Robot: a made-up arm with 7 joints. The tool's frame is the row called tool.
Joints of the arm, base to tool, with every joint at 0 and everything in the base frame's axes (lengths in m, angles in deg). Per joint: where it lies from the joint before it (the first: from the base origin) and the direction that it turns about. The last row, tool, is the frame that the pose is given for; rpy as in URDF.
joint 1: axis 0 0.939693 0.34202 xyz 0.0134 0.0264 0.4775
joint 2: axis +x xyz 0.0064 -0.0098 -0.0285
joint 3: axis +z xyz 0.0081 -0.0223 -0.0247
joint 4: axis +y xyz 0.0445 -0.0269 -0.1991
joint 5: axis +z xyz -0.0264 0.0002 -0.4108
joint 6: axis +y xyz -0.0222 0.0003 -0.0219
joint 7: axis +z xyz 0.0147 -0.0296 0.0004
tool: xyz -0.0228 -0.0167 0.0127 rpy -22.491 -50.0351 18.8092
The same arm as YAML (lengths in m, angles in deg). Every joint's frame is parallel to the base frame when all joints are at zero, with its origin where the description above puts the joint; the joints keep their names.
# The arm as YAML. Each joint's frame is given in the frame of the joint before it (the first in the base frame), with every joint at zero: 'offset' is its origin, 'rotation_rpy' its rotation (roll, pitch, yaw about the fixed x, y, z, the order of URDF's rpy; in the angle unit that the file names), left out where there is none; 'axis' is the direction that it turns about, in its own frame. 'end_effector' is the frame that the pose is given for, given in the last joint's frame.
length_unit: m
angle_unit: deg
chain:
  - id: joint 1
    offset: [0.0134, 0.0264, 0.4775]
    axis: [0.0, 0.9397, 0.342]
  - id: joint 2
    offset: [0.0064, -0.0098, -0.0285]
    axis: [1.0, 0.0, 0.0]
  - id: joint 3
    offset: [0.0081, -0.0223, -0.0247]
    axis: [0.0, 0.0, 1.0]
  - id: joint 4
    offset: [0.0445, -0.0269, -0.1991]
    axis: [0.0, 1.0, 0.0]
  - id: joint 5
    offset: [-0.0264, 0.0002, -0.4108]
    axis: [0.0, 0.0, 1.0]
  - id: joint 6
    offset: [-0.0222, 0.0003, -0.0219]
    axis: [0.0, 1.0, 0.0]
  - id: joint 7
    offset: [0.0147, -0.0296, 0.0004]
    axis: [0.0, 0.0, 1.0]
end_effector:
  offset: [-0.0228, -0.0167, 0.0127]
  rotation_rpy: [-22.49, -50.04, 18.81]

